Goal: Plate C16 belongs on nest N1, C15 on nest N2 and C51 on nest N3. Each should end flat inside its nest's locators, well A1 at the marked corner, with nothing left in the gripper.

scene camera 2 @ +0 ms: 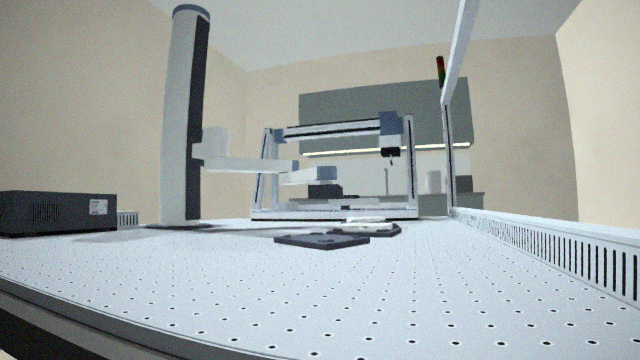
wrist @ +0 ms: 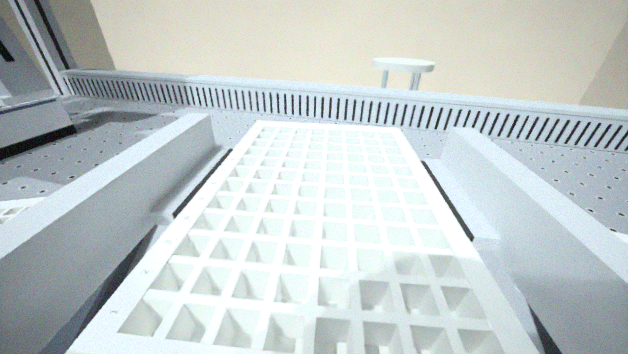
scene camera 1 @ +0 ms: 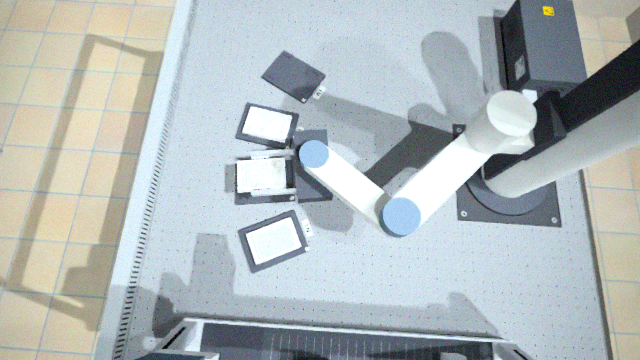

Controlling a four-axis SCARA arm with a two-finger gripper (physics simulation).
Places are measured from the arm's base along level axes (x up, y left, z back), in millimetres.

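Where they show: gripper, fingertip midpoint: (scene camera 2: 378, 201) (wrist: 325, 142) (scene camera 1: 251, 173); arm's base, link origin: (scene camera 1: 502, 174).
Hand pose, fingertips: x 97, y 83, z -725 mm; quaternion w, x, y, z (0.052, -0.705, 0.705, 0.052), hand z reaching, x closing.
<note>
Each offset is from my fingertips to the top centre of the thing. "spot": to the spot under its first point.
My gripper (scene camera 1: 273, 173) (wrist: 325, 142) is shut on a white well plate {dx -5, dy -4, dz +24 mm} (scene camera 1: 261, 175) (wrist: 320, 215), fingers along its long sides. The plate is level above a dark nest {dx -68, dy -3, dz +24 mm} (scene camera 1: 265, 199) and looks shifted toward the gantry-far side; its height is hard to judge. That nest's label is hidden; its corner dot shows at lower right. A second white plate {dx -58, dy +160, dz +68 mm} (scene camera 1: 274, 240) lies in the lower nest {spot: dx -73, dy +236, dz +23 mm} (scene camera 1: 253, 268), labelled N1. A third plate {dx -58, dy -178, dz +14 mm} (scene camera 1: 267, 123) lies in the nest {spot: dx -67, dy -146, dz -53 mm} (scene camera 1: 242, 134) above, whose label is mostly covered. A bare nest {dx -68, dy -356, dz +76 mm} (scene camera 1: 293, 76) (scene camera 2: 322, 241) is at the top. Plate codes are unreadable.
The slotted rail (scene camera 1: 132, 260) (wrist: 300, 102) runs beyond the nests. A gantry {spot: dx -35, dy +367, dz +280 mm} (scene camera 1: 350, 330) (scene camera 2: 332, 215) stands at the lower edge in scene camera 1. A dark box (scene camera 1: 550, 45) (scene camera 2: 60, 212) stands near the arm's column (scene camera 2: 180, 125).
</note>
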